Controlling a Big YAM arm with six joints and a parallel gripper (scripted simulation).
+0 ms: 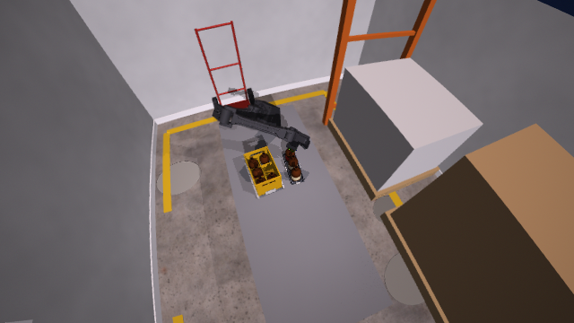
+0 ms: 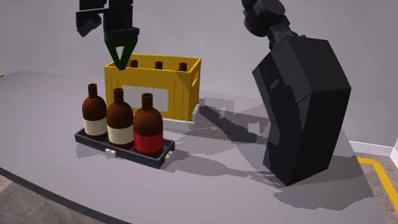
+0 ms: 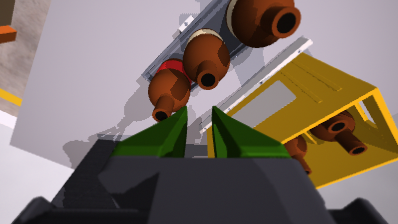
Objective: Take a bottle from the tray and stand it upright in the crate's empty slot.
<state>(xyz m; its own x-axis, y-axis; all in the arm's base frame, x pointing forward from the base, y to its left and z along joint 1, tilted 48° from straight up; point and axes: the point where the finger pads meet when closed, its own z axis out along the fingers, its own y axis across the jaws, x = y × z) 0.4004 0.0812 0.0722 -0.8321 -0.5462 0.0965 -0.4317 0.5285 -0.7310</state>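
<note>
Now: the dark tray 1 cm ahead of my hand, 1 cm to the right of it and 21 cm below it. From my hand the other things lie so: yellow crate (6 cm behind, 23 cm to the right, 14 cm below).
</note>
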